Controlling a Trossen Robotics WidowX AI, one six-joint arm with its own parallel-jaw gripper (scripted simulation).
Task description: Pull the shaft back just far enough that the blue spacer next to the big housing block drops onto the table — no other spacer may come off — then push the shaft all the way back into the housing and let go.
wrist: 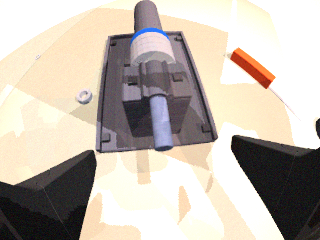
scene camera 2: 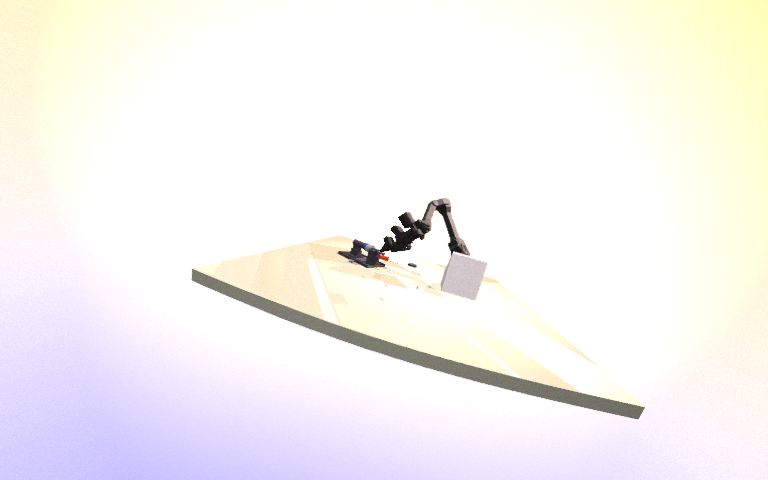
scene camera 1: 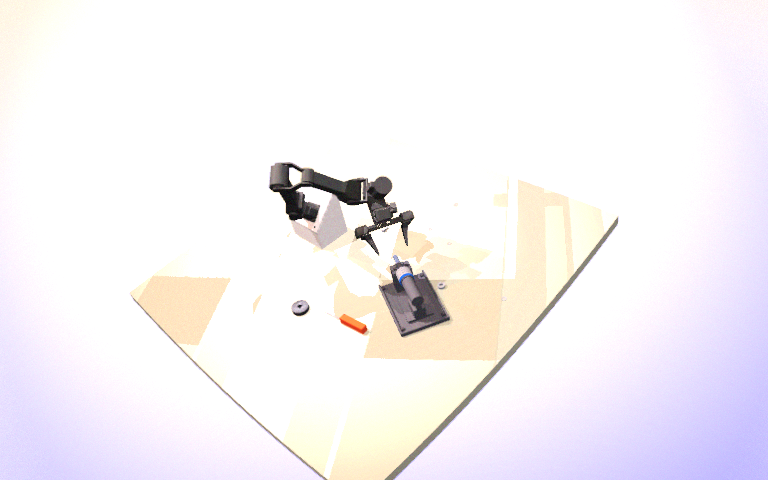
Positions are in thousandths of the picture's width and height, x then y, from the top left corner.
Scene:
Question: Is my gripper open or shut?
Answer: Open.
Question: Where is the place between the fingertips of my gripper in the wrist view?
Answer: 517,627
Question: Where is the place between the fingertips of my gripper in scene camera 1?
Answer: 512,522

